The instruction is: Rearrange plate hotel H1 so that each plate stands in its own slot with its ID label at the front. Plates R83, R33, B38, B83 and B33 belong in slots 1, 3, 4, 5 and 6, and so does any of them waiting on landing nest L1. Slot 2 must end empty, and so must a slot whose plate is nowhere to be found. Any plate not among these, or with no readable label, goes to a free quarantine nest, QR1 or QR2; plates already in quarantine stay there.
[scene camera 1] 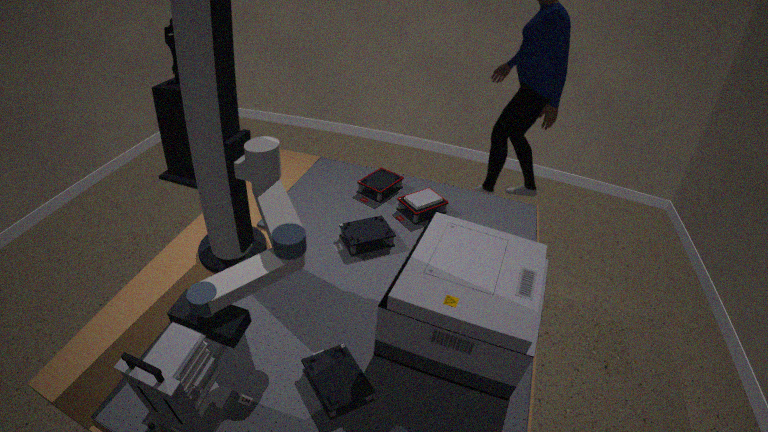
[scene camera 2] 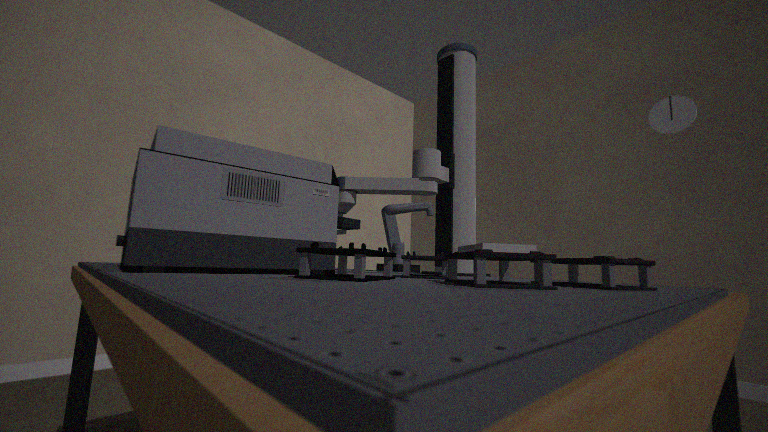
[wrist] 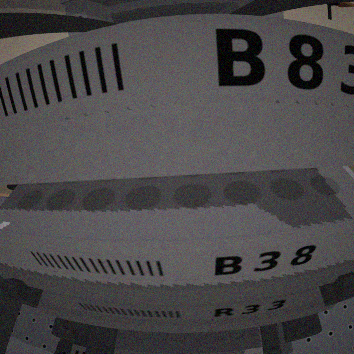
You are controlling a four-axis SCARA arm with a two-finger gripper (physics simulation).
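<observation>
My gripper (wrist: 175,311) is shut on plate R33 (wrist: 195,316), whose label strip shows low in the wrist view; the gripper's dark body shows beside the hotel in scene camera 1. Plate B38 (wrist: 187,266) is close above R33, and plate B83 (wrist: 170,75) is above B38, very near the lens. The last digit of B83's label is cut by the edge. Plate hotel H1 (scene camera 1: 172,385) stands at the lower left with several pale plate edges (scene camera 1: 197,371) in it. The fingertips are hidden there in scene camera 1. R83 and B33 cannot be read.
A red-rimmed nest (scene camera 1: 380,182) is bare; another holds a white plate (scene camera 1: 424,198) (scene camera 2: 499,247), its label unreadable. Black nests (scene camera 1: 366,233) (scene camera 1: 338,378) show no plate. A large grey instrument (scene camera 1: 467,268) (scene camera 2: 230,204) stands nearby. The arm's column (scene camera 1: 206,134) (scene camera 2: 464,161) rises behind. A person (scene camera 1: 542,59) stands beyond the table.
</observation>
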